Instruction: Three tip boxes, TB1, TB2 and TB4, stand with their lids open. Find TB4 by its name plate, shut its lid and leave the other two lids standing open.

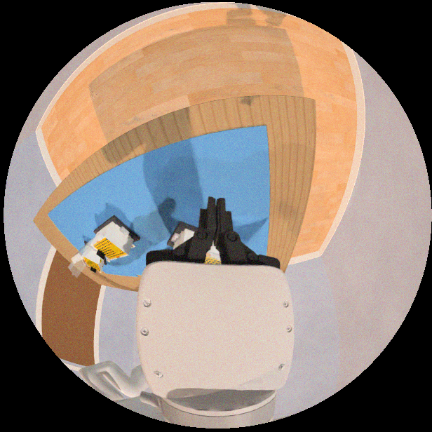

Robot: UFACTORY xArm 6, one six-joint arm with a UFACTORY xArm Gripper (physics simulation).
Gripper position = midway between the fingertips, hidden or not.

In view: my gripper [214,207] and a blue mat [151,193].
